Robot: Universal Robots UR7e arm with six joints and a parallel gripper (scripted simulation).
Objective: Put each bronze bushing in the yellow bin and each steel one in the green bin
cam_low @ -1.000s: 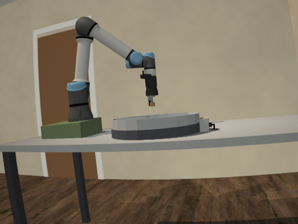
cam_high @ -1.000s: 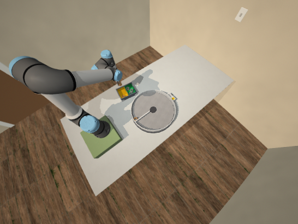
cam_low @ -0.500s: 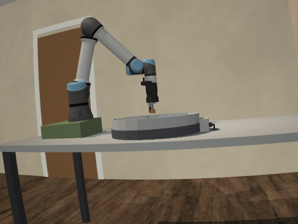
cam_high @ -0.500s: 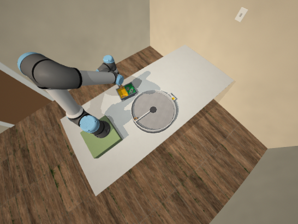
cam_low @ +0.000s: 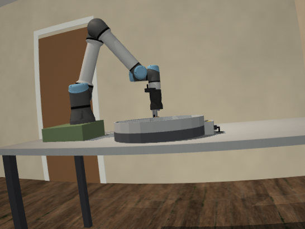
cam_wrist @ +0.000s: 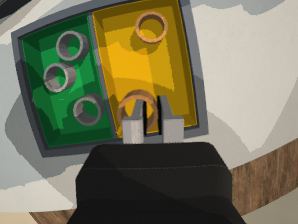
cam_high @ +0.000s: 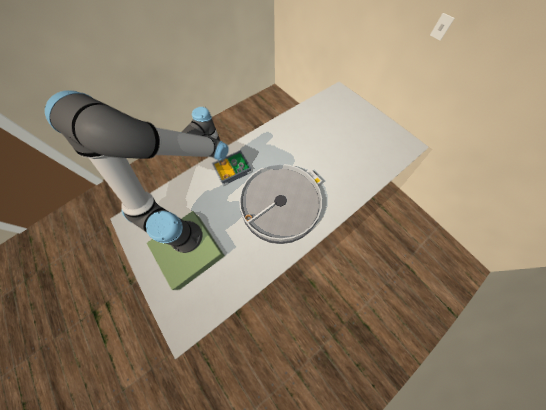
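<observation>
The yellow bin lies 50 mm below my hand, 40 mm to the right of it and 40 mm ahead of it. Also, from my hand: grey turntable 380 mm to the right, 160 mm ahead, 20 mm below.
</observation>
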